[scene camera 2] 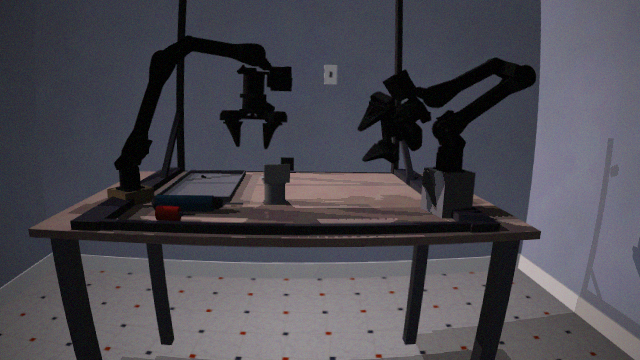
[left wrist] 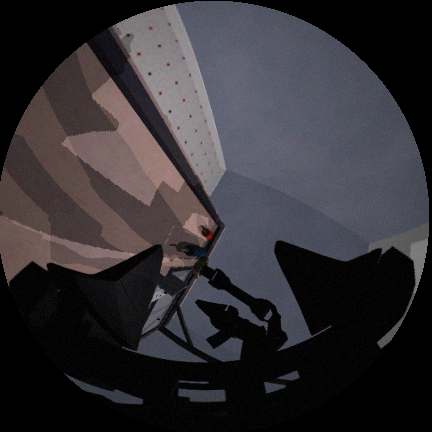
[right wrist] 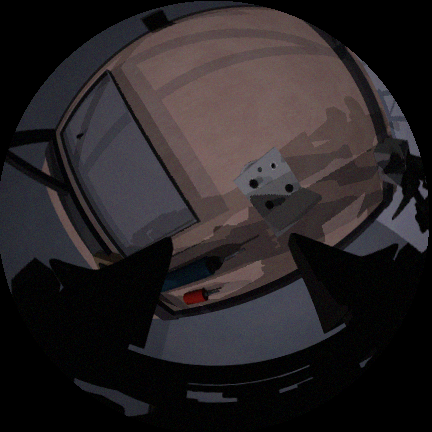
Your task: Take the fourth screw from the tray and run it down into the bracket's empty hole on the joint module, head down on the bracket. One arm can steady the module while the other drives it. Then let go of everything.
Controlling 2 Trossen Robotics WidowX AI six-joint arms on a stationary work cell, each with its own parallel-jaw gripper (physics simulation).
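Frame: origin at the left arm's base, x ahead, y left, z up, level; millimetres.
Seen in the pictures: left gripper, fingertip midpoint: (scene camera 2: pixel 361 145) (left wrist: pixel 220 249) (right wrist: pixel 400 240); right gripper, fingertip midpoint: (scene camera 2: pixel 251 147) (left wrist: pixel 196 302) (right wrist: pixel 232 241); left arm's base, link origin: (scene camera 2: pixel 449 170); right arm's base, link origin: (scene camera 2: pixel 130 188) (left wrist: pixel 202 268).
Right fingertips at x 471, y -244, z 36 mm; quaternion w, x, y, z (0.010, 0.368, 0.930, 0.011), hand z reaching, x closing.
Pixels of each thing's top centre, then the offset from my right fingertips to it. "spot": a spot on its surface instead.
- small dark screw, top centre: (right wrist: pixel 77 135) (scene camera 2: pixel 203 175) 117 mm ahead, 350 mm right, 134 mm down
- grey tray, top centre: (right wrist: pixel 98 160) (scene camera 2: pixel 206 181) (left wrist: pixel 164 306) 115 mm ahead, 233 mm right, 133 mm down
- joint module, top centre: (scene camera 2: pixel 274 179) 60 mm back, 20 mm left, 85 mm down
- blue-handled tool, surface spot: (right wrist: pixel 187 274) (left wrist: pixel 196 255) spot: 156 mm ahead, 59 mm left, 111 mm down
- red-handled tool, top centre: (scene camera 2: pixel 175 206) (right wrist: pixel 201 300) (left wrist: pixel 209 234) 211 mm ahead, 144 mm left, 115 mm down
A small dark screw (scene camera 2: pixel 203 176) (right wrist: pixel 80 135) lies near the far end of the grey tray (scene camera 2: pixel 215 187) (right wrist: pixel 125 165). The joint module (scene camera 2: pixel 274 193) stands upright on the table, right of the tray, with the grey bracket (scene camera 2: pixel 276 172) (right wrist: pixel 270 181) on top. In the right wrist view the bracket has three dark round spots and one pale-rimmed hole, plus a smaller centre hole. My right gripper (scene camera 2: pixel 251 147) (right wrist: pixel 232 241) is open and empty, pointing down above and slightly left of the module. My left gripper (scene camera 2: pixel 362 145) (left wrist: pixel 220 249) is open and empty, raised right of the module, pointing sideways.
A blue-handled tool (scene camera 2: pixel 185 201) (left wrist: pixel 198 251) (right wrist: pixel 187 274) and a red-handled tool (scene camera 2: pixel 167 213) (left wrist: pixel 207 233) (right wrist: pixel 195 297) lie at the front left. A dark rail (scene camera 2: pixel 300 228) runs along the front edge. A small black box (scene camera 2: pixel 287 163) (right wrist: pixel 156 20) is at the back.
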